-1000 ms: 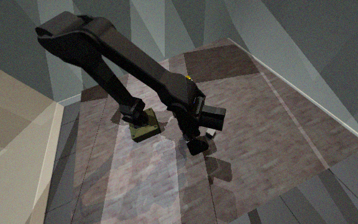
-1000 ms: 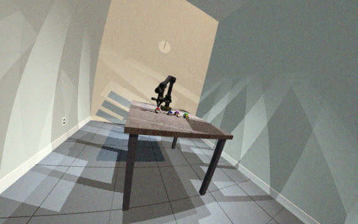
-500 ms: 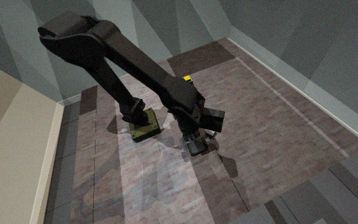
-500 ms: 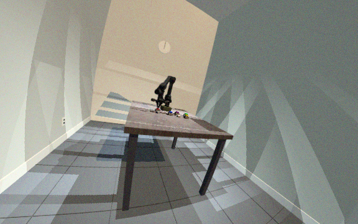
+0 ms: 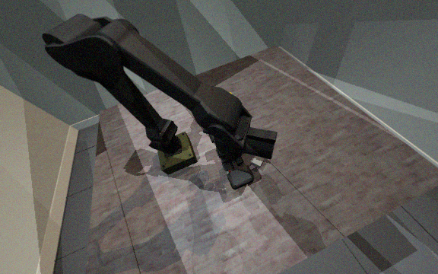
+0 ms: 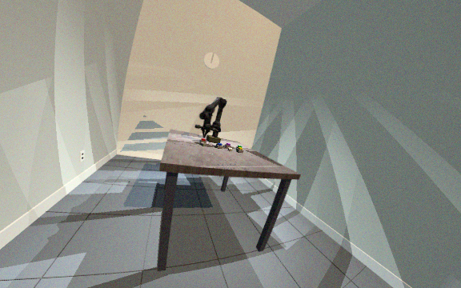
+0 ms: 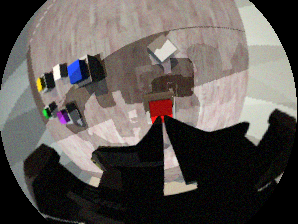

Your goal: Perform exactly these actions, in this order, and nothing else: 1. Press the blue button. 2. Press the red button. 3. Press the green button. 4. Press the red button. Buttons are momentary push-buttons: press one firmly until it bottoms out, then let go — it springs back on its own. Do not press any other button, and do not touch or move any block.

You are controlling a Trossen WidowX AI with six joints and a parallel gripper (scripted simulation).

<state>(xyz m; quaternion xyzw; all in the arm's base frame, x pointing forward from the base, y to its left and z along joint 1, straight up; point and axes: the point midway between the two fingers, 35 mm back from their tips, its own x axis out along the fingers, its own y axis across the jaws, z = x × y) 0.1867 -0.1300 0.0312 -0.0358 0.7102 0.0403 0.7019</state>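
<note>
The red button is 2 cm below my gripper tip. The rest, counted from my gripper tip: blue button 8 cm ahead, 14 cm to the left, 2 cm below; purple button 24 cm to the left, 2 cm below; grey block 10 cm ahead, 1 cm to the right, 4 cm below.
</note>
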